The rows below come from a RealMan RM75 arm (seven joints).
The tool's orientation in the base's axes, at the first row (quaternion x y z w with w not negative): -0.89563 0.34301 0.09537 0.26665
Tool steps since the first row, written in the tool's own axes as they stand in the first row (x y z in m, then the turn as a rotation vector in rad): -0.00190 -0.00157 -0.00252 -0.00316 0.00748 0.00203; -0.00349 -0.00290 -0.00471 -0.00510 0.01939 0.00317; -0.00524 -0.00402 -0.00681 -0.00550 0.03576 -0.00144; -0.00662 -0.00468 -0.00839 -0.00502 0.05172 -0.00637
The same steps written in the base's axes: -0.00040 0.00068 0.00344 -0.00731 -0.00177 -0.00367; -0.00073 0.00121 0.00638 -0.01667 -0.00747 -0.00885; -0.00132 0.00176 0.00923 -0.02791 -0.01994 -0.01159; -0.00193 0.00209 0.01132 -0.03823 -0.03283 -0.01420
